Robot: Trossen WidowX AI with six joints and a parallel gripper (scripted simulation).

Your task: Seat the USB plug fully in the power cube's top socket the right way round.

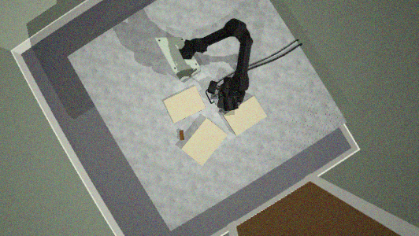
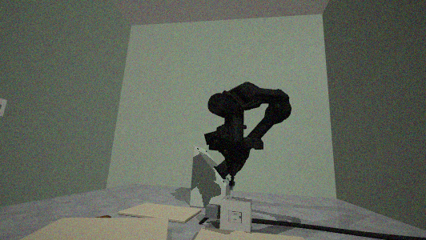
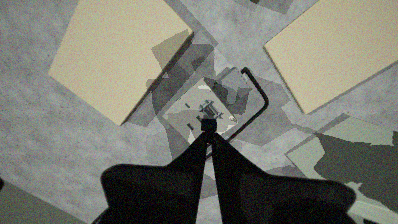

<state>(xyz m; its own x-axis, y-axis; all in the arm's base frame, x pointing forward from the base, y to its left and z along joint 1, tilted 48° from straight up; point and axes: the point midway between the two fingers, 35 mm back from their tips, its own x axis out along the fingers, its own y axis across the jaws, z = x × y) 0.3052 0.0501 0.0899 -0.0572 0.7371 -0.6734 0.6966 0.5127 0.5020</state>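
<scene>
My gripper tip is now 20 mm above the dark USB plug. Also, from my gripper tip: brown object: 340 mm to the right, 130 mm below, 100 mm ahead.
</scene>
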